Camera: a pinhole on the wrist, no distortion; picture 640 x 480 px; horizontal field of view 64.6 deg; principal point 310.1 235.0 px. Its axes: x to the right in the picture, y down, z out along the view. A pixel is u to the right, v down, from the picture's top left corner.
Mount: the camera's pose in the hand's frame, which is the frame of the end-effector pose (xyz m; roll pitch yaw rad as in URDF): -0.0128 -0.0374 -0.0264 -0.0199 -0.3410 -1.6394
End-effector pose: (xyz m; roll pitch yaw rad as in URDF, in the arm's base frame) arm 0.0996 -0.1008 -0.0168 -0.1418 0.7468 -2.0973
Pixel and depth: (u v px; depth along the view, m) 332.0 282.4 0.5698
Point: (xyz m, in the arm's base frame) 0.0774 -0.5303 0.3035
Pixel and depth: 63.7 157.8 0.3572
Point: 0.2850 -0.3433 0.1688
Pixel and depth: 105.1 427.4 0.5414
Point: 0.2284 -0.6498 0.0880
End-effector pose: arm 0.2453 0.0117 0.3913 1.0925 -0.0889 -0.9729
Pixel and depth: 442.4 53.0 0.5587
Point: -0.2755 -0.0739 0.6500
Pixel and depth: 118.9 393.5 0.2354
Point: 0.2038 -0.0893 0.5785
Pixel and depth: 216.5 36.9 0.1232
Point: 0.1618 0.0269 0.4498
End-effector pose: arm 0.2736 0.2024 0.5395 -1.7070 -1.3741 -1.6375
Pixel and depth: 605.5 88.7 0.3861
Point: 0.7041 0.2518 0.4305
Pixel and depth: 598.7 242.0 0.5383
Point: 0.8746 0.2286 0.5505
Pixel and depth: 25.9 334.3 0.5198
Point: 0.5479 -0.2814 0.5795
